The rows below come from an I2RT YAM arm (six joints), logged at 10 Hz.
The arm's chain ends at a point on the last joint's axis. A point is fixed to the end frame.
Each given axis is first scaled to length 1.
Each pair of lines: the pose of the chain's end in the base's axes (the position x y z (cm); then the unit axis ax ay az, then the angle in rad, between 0 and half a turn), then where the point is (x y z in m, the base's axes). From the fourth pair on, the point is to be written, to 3 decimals.
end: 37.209 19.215 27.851 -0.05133 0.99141 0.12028 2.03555
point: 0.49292 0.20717 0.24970
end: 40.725 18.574 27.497 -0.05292 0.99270 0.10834 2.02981
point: 0.52838 0.19913 0.24659
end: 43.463 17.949 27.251 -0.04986 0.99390 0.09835 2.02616
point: 0.55601 0.19087 0.24433
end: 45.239 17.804 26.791 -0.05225 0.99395 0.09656 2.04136
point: 0.573 0.190 0.238
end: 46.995 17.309 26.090 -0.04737 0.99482 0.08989 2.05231
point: 0.591 0.183 0.229
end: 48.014 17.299 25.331 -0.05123 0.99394 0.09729 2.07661
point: 0.600 0.185 0.219
